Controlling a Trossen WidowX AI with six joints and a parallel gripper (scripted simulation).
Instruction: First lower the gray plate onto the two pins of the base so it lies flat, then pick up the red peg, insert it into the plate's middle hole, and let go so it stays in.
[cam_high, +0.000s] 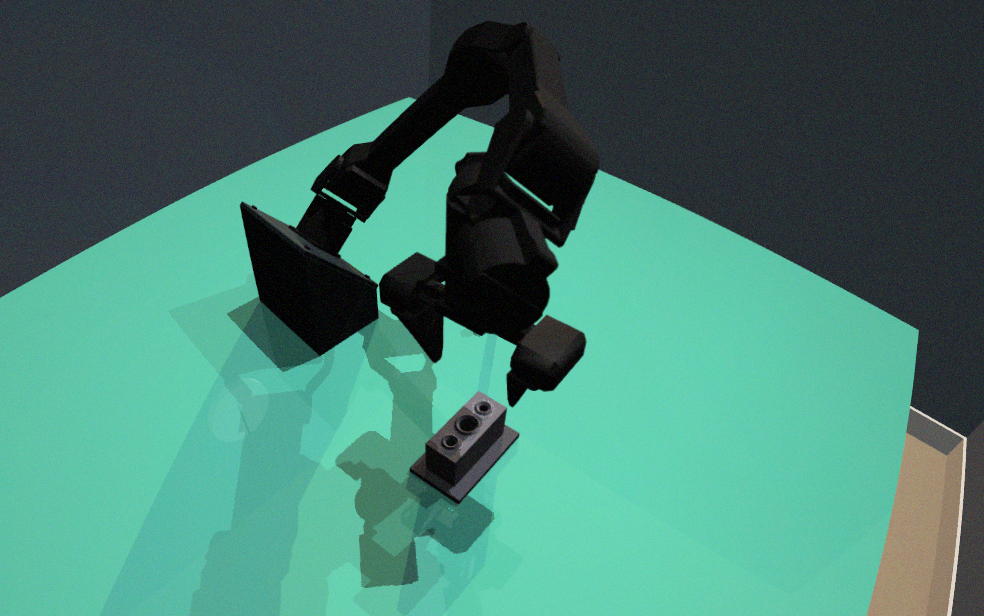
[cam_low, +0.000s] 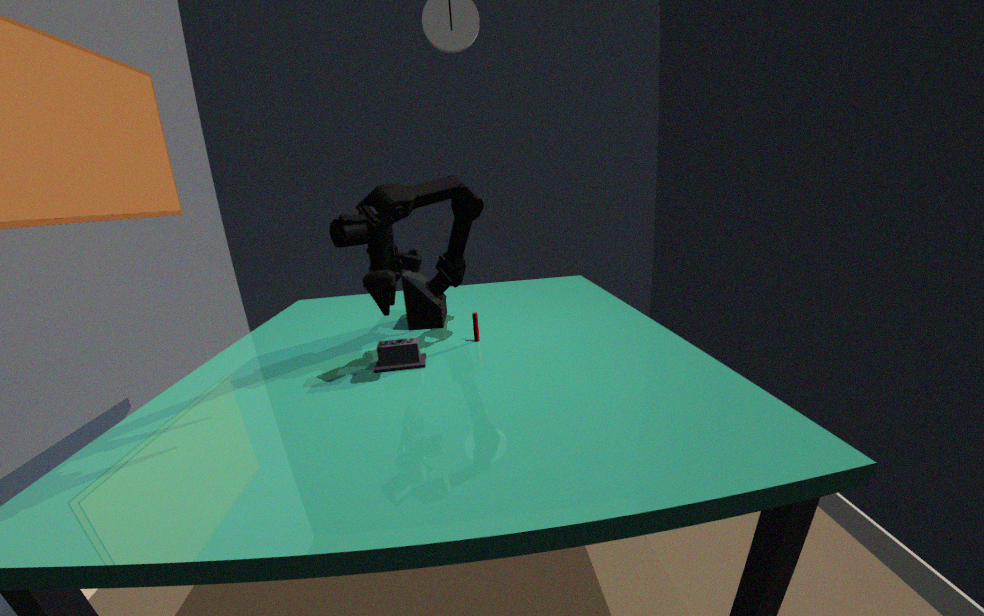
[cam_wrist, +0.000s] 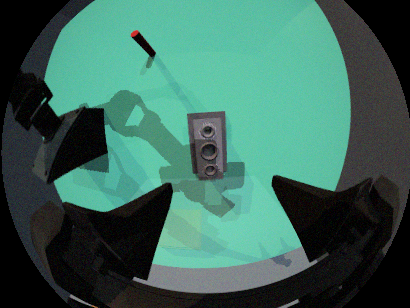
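Now: gripper tip 110 mm past the red peg, 200 mm to the right of it and 100 mm above it. Round my gripper tip: gray plate: 10 mm behind, 10 mm to the left, 100 mm below.
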